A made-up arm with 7 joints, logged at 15 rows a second.
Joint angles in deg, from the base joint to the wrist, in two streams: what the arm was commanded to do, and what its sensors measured. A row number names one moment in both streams.
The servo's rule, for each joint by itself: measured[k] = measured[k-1] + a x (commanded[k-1-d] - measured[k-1]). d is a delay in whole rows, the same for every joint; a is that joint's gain. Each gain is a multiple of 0.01, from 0.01 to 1. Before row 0 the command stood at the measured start. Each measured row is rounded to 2 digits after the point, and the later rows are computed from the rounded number. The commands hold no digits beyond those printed.
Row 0, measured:
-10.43, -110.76, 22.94, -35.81, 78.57, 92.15, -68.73
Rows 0 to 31, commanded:
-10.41, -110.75, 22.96, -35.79, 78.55, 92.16, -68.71
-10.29, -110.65, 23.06, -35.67, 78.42, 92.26, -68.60
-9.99, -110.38, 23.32, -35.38, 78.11, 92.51, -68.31
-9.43, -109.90, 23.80, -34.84, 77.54, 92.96, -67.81
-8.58, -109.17, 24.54, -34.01, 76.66, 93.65, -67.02
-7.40, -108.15, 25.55, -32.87, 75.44, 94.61, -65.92
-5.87, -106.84, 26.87, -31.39, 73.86, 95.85, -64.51
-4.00, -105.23, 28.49, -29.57, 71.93, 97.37, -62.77
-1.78, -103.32, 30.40, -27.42, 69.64, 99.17, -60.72
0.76, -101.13, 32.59, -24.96, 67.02, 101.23, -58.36
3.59, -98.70, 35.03, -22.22, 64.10, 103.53, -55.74
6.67, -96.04, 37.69, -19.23, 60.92, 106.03, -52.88
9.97, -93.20, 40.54, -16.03, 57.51, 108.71, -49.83
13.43, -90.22, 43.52, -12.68, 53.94, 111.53, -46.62
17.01, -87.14, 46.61, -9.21, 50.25, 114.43, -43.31
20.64, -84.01, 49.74, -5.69, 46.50, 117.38, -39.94
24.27, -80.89, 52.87, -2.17, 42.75, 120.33, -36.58
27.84, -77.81, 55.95, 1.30, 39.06, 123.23, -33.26
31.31, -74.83, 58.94, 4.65, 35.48, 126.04, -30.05
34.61, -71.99, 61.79, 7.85, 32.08, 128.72, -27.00
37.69, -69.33, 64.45, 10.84, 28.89, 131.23, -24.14
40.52, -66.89, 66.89, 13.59, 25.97, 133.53, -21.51
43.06, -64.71, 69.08, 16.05, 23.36, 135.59, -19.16
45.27, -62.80, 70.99, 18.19, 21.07, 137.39, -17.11
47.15, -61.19, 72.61, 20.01, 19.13, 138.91, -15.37
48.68, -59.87, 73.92, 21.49, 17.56, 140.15, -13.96
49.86, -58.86, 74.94, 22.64, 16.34, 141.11, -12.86
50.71, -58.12, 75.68, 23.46, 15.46, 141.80, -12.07
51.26, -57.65, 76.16, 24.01, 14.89, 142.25, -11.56
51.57, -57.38, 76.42, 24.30, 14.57, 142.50, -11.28
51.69, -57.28, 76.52, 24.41, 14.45, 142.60, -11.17
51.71, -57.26, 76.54, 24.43, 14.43, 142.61, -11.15
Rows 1 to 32, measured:
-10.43, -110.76, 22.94, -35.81, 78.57, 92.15, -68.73
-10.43, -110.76, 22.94, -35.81, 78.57, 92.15, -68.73
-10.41, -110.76, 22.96, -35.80, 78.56, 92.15, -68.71
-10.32, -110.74, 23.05, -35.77, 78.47, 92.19, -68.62
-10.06, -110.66, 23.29, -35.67, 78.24, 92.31, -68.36
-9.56, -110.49, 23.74, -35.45, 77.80, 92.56, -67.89
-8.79, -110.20, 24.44, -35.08, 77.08, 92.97, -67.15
-7.69, -109.75, 25.42, -34.51, 76.05, 93.59, -66.10
-6.25, -109.11, 26.70, -33.70, 74.67, 94.45, -64.75
-4.47, -108.26, 28.28, -32.63, 72.94, 95.56, -63.07
-2.34, -107.17, 30.15, -31.28, 70.86, 96.93, -61.07
0.11, -105.84, 32.30, -29.64, 68.44, 98.56, -58.77
2.86, -104.27, 34.70, -27.71, 65.71, 100.45, -56.19
5.87, -102.46, 37.33, -25.51, 62.69, 102.57, -53.38
9.11, -100.42, 40.15, -23.05, 59.43, 104.90, -50.36
12.52, -98.18, 43.12, -20.35, 55.97, 107.42, -47.18
16.07, -95.75, 46.19, -17.45, 52.37, 110.08, -43.89
19.68, -93.17, 49.31, -14.39, 48.67, 112.85, -40.53
23.31, -90.47, 52.44, -11.21, 44.94, 115.69, -37.17
26.89, -87.68, 55.53, -7.96, 41.24, 118.56, -33.85
30.38, -84.85, 58.53, -4.68, 37.61, 121.40, -30.62
33.72, -82.02, 61.40, -1.42, 34.13, 124.18, -27.54
36.86, -79.23, 64.08, 1.77, 30.83, 126.86, -24.65
39.75, -76.52, 66.55, 4.84, 27.77, 129.39, -21.98
42.36, -73.92, 68.78, 7.75, 24.99, 131.75, -19.58
44.66, -71.47, 70.72, 10.46, 22.52, 133.89, -17.48
46.63, -69.21, 72.38, 12.94, 20.38, 135.80, -15.69
48.25, -67.16, 73.74, 15.16, 18.60, 137.45, -14.22
49.52, -65.33, 74.80, 17.10, 17.18, 138.84, -13.06
50.46, -63.74, 75.57, 18.75, 16.10, 139.96, -12.22
51.09, -62.40, 76.09, 20.12, 15.34, 140.83, -11.66
51.47, -61.30, 76.38, 21.21, 14.85, 141.46, -11.34
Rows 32 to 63, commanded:
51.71, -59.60, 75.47, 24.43, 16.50, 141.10, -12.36
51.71, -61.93, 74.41, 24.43, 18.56, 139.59, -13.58
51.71, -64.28, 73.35, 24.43, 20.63, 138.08, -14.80
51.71, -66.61, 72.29, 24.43, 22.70, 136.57, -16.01
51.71, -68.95, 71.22, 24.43, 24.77, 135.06, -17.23
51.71, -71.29, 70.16, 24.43, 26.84, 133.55, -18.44
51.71, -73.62, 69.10, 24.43, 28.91, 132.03, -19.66
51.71, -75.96, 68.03, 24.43, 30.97, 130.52, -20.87
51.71, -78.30, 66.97, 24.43, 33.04, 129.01, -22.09
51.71, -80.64, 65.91, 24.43, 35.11, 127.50, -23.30
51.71, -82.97, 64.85, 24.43, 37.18, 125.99, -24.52
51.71, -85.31, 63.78, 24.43, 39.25, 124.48, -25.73
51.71, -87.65, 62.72, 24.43, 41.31, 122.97, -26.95
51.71, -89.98, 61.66, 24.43, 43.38, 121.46, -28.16
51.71, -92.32, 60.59, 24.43, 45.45, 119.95, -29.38
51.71, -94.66, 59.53, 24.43, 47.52, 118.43, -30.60
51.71, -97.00, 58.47, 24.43, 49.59, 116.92, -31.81
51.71, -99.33, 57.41, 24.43, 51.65, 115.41, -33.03
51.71, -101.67, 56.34, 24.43, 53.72, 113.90, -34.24
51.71, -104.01, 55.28, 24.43, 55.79, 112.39, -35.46
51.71, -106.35, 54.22, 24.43, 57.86, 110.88, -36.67
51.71, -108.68, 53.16, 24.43, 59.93, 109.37, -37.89
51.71, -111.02, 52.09, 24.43, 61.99, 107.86, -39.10
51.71, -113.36, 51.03, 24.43, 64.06, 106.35, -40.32
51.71, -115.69, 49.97, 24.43, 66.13, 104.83, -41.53
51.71, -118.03, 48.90, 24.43, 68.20, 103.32, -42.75
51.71, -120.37, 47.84, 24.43, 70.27, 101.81, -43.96
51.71, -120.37, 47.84, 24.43, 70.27, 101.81, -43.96
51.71, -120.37, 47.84, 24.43, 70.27, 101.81, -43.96
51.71, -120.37, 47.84, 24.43, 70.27, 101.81, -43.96
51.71, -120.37, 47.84, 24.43, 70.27, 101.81, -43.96
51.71, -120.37, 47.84, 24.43, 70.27, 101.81, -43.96
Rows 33 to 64, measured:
51.64, -60.42, 76.50, 22.04, 14.60, 141.89, -11.20
51.70, -59.72, 76.54, 22.66, 14.49, 142.16, -11.16
51.71, -59.69, 75.60, 23.12, 15.76, 141.76, -12.18
51.71, -60.18, 74.55, 23.46, 17.52, 140.94, -13.37
51.71, -61.08, 73.49, 23.71, 19.48, 139.85, -14.59
51.71, -62.30, 72.43, 23.90, 21.51, 138.60, -15.80
51.71, -63.76, 71.37, 24.04, 23.56, 137.25, -17.02
51.71, -65.42, 70.31, 24.14, 25.63, 135.84, -18.23
51.71, -67.22, 69.25, 24.22, 27.70, 134.39, -19.45
51.71, -69.14, 68.18, 24.27, 29.76, 132.92, -20.66
51.71, -71.16, 67.12, 24.31, 31.83, 131.43, -21.88
51.71, -73.25, 66.06, 24.34, 33.90, 129.94, -23.09
51.71, -75.39, 65.00, 24.36, 35.97, 128.44, -24.31
51.71, -77.57, 63.93, 24.38, 38.04, 126.94, -25.52
51.71, -79.79, 62.87, 24.39, 40.10, 125.43, -26.74
51.71, -82.03, 61.81, 24.40, 42.17, 123.92, -27.95
51.71, -84.29, 60.74, 24.41, 44.24, 122.41, -29.17
51.71, -86.57, 59.68, 24.42, 46.31, 120.90, -30.39
51.71, -88.86, 58.62, 24.42, 48.38, 119.39, -31.60
51.71, -91.16, 57.56, 24.42, 50.44, 117.88, -32.82
51.71, -93.47, 56.49, 24.42, 52.51, 116.37, -34.03
51.71, -95.79, 55.43, 24.42, 54.58, 114.86, -35.25
51.71, -98.11, 54.37, 24.42, 56.65, 113.35, -36.46
51.71, -100.44, 53.31, 24.42, 58.72, 111.84, -37.68
51.71, -102.77, 52.24, 24.42, 60.78, 110.33, -38.89
51.71, -105.10, 51.18, 24.42, 62.85, 108.82, -40.11
51.71, -107.43, 50.12, 24.42, 64.92, 107.30, -41.32
51.71, -109.76, 49.05, 24.42, 66.99, 105.79, -42.54
51.71, -112.09, 47.99, 24.42, 69.06, 104.28, -43.75
51.71, -113.91, 47.86, 24.42, 69.82, 103.34, -43.93
51.71, -115.33, 47.84, 24.42, 70.10, 102.76, -43.96
51.71, -116.44, 47.84, 24.42, 70.21, 102.40, -43.96

